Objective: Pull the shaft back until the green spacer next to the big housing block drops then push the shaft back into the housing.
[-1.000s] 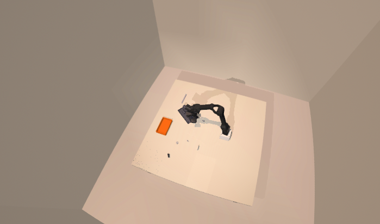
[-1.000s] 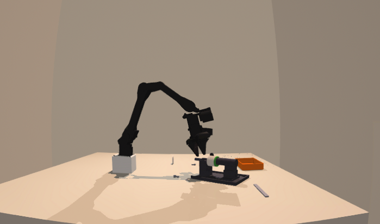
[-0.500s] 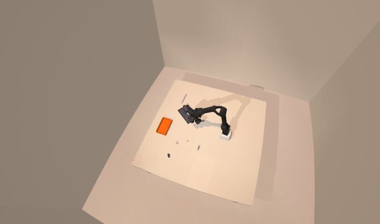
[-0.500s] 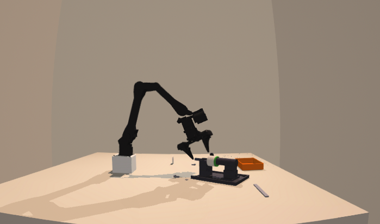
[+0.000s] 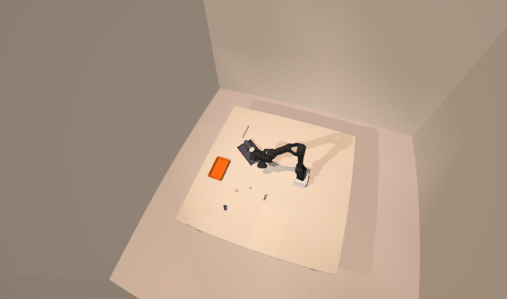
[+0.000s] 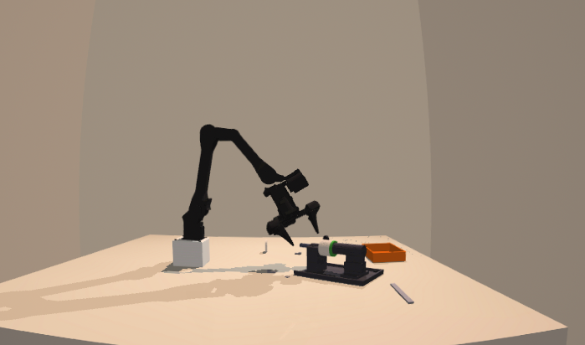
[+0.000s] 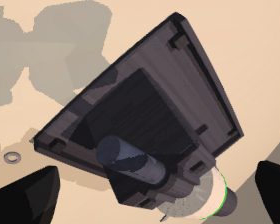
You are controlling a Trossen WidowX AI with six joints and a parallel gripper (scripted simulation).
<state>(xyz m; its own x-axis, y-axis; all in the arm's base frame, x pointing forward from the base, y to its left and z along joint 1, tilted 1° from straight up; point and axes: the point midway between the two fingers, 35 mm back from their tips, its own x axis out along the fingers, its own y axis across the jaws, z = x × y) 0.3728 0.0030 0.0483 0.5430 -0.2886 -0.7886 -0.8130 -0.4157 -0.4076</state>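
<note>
My gripper tip is now 5 cm short of the shaft, 4 cm to the left of it and 2 cm above it. The rest, counted from my gripper tip: orange tray: 27 cm ahead, 20 cm to the left, 9 cm below; then green spacer: 9 cm ahead, 6 cm to the right, 2 cm below; then white spacer: 6 cm ahead, 4 cm to the right, 2 cm below.
</note>
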